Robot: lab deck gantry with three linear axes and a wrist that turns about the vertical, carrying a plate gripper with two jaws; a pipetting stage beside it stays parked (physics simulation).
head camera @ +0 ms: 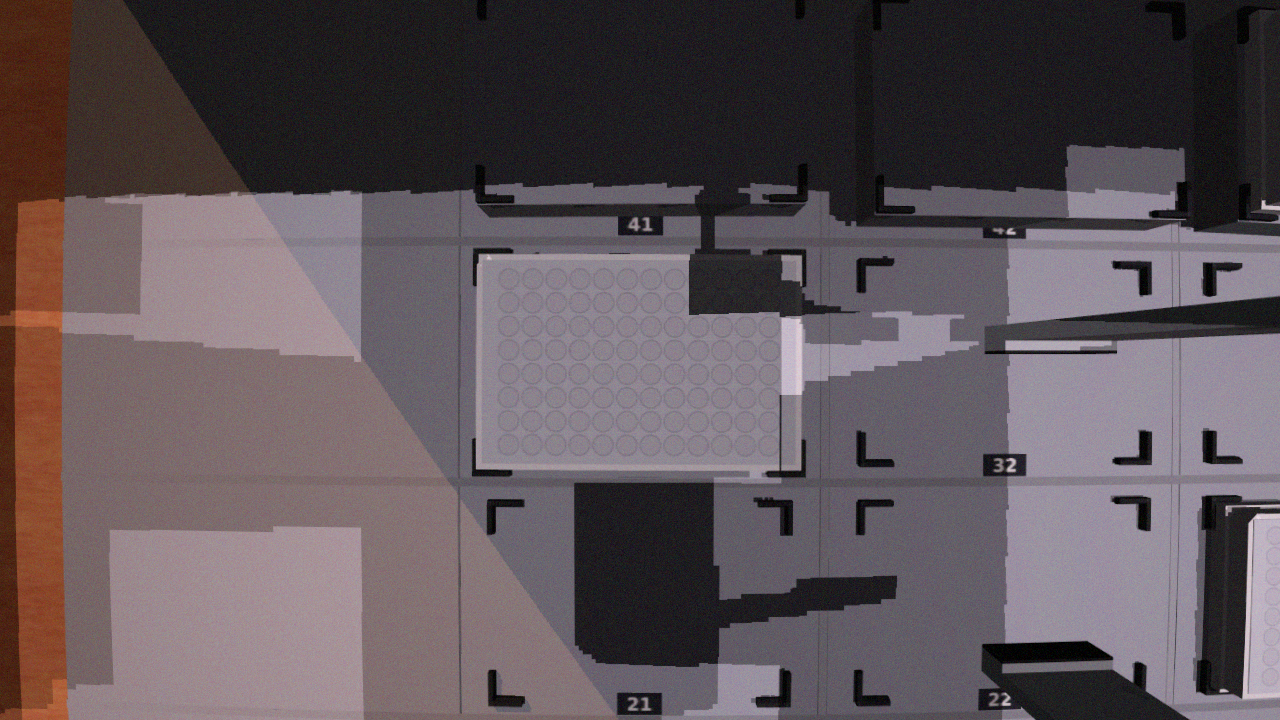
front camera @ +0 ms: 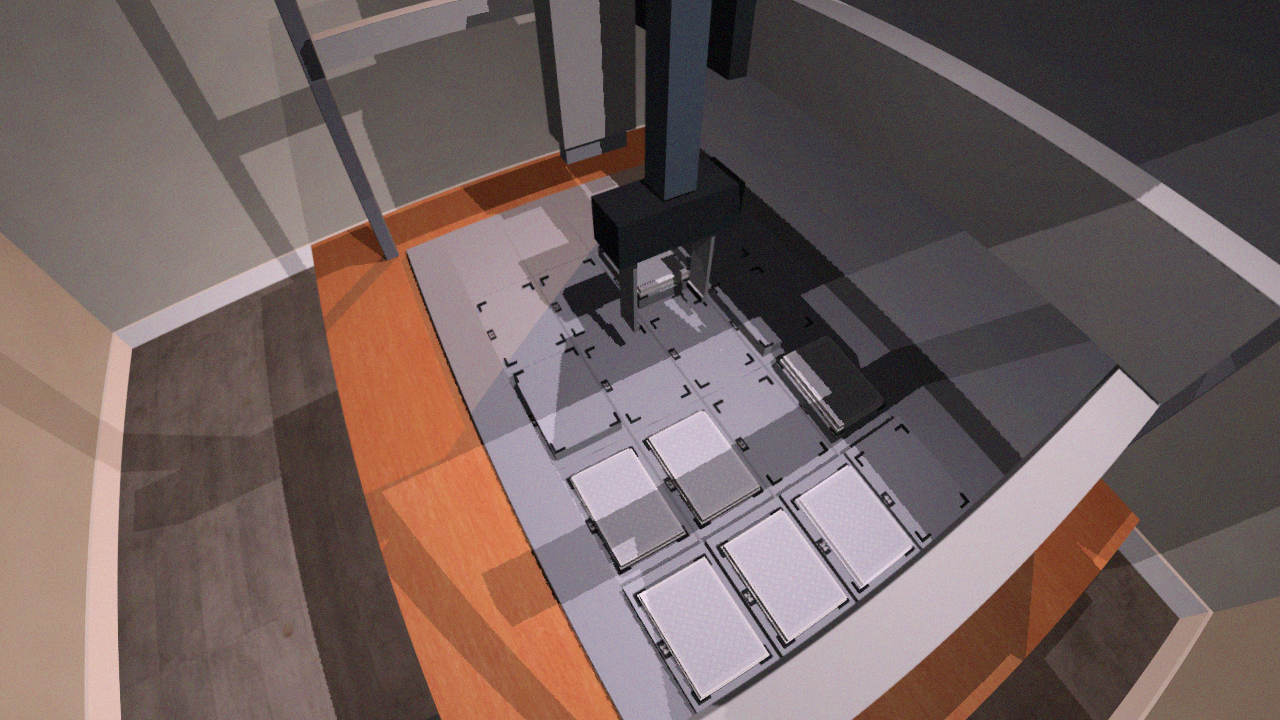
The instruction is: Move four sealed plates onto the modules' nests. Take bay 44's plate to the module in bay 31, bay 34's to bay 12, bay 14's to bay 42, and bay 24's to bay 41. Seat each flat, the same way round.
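Where they show: gripper, between the fingertips: [head camera: 1037, 499] [front camera: 664, 307]; robot's base, origin of its link: [front camera: 479, 306].
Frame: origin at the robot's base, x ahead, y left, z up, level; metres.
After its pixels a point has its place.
Observation:
My gripper [front camera: 669, 311] @(z 0.065, x 0.194, y 0.212 m) [head camera: 1049, 497] @(z 0.065, x 0.194, y 0.212 m) is open and empty, its jaws above bays 32 and 22. A sealed plate [front camera: 662, 273] @(z 0.033, x 0.111, y 0.261 m) [head camera: 608, 376] @(z 0.033, x 0.052, y 0.251 m) lies flat on the bay 31 nest, between its corner brackets; the gripper partly hides it in the front view. Bay 34's plate [front camera: 854, 525] @(z 0.029, x 0.558, y 0.251 m), bay 24's plate [front camera: 783, 574] @(z 0.029, x 0.557, y 0.146 m) and bay 14's plate [front camera: 704, 626] @(z 0.029, x 0.558, y 0.043 m) lie flat in their bays near the front. Bay 12's module [front camera: 563, 411] @(z 0.019, x 0.246, y 0.033 m) has a bare nest. Bay 41's module [head camera: 640, 107] @(z 0.019, x 0.064, y 0.361 m) and bay 42's module [head camera: 984, 107] @(z 0.019, x 0.207, y 0.363 m) are bare and in dark shadow.
Other plates lie in bay 13 [front camera: 629, 507] @(z 0.014, x 0.398, y 0.044 m), bay 23 [front camera: 704, 467] @(z 0.014, x 0.399, y 0.147 m) and bay 43 [front camera: 832, 389] @(z 0.033, x 0.401, y 0.348 m), the last standing higher. The parked pipetting stage [front camera: 586, 80] is at the back. A pale rail [front camera: 966, 555] @(z 0.400, x 0.617, y 0.088 m) crosses the front right.

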